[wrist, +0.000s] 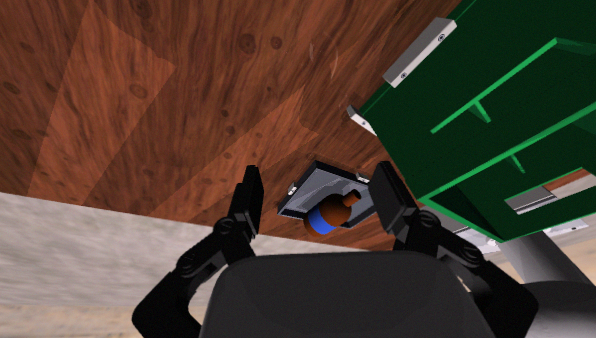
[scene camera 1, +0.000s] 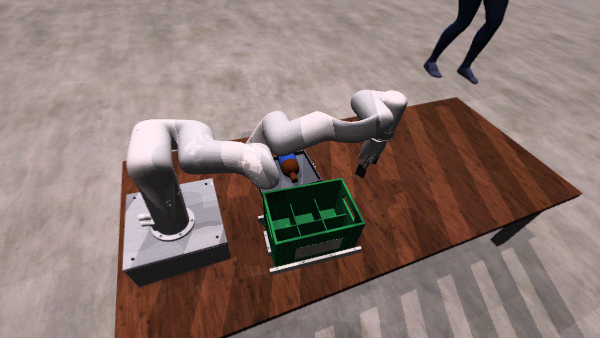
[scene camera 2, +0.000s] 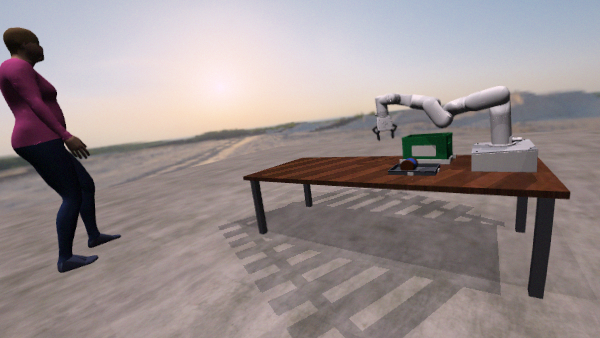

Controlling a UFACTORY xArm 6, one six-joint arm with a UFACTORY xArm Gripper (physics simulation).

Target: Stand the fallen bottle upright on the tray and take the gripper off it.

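Seen in the pictures: gripper, fingertip midpoint: (wrist: 316,176) (scene camera 1: 365,168) (scene camera 2: 386,139); arm's base at its link origin: (scene camera 1: 173,223) (scene camera 2: 501,144).
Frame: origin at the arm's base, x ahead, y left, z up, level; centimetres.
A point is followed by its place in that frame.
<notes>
A brown bottle with a blue band (scene camera 1: 290,166) @[x 39.9, y 24.0, z -3.8 cm] (scene camera 2: 409,164) @[x 37.4, y 34.2, z -5.5 cm] (wrist: 335,211) @[x 42.7, y 24.5, z -4.7 cm] lies on its side on the shallow grey tray (scene camera 1: 307,168) @[x 48.2, y 28.5, z -10.7 cm] (scene camera 2: 429,171) @[x 26.7, y 33.7, z -8.9 cm] (wrist: 312,182) @[x 48.4, y 25.0, z -10.6 cm]. In scene camera 1 its neck points toward the green crate. My gripper (scene camera 1: 367,167) @[x 64.5, y 11.0, z 5.9 cm] (scene camera 2: 385,137) @[x 64.5, y 11.0, z 5.9 cm] (wrist: 316,176) @[x 64.5, y 11.0, z 5.9 cm] is open and empty. It hangs above the table, to the right of the tray in scene camera 1, apart from the bottle. In the wrist view the bottle shows beyond and between the two fingers. Part of the tray is hidden by the arm in scene camera 1.
A green crate with compartments (scene camera 1: 285,254) @[x 32.9, y -13.8, z -1.3 cm] (scene camera 2: 407,150) @[x 51.5, y 7.0, z -2.3 cm] (wrist: 425,125) @[x 55.3, y 2.9, z -0.2 cm] stands close beside the tray, with white rails (scene camera 1: 315,260) @[x 42.8, y -13.8, z -8.3 cm] at its foot. The arm's base block (scene camera 1: 210,215) @[x 10.8, y 2.1, z -0.6 cm] (scene camera 2: 505,161) @[x -4.2, y 15.8, z -5.9 cm] is at the table's other end. A person (scene camera 1: 492,20) (scene camera 2: 35,105) stands away from the table.
</notes>
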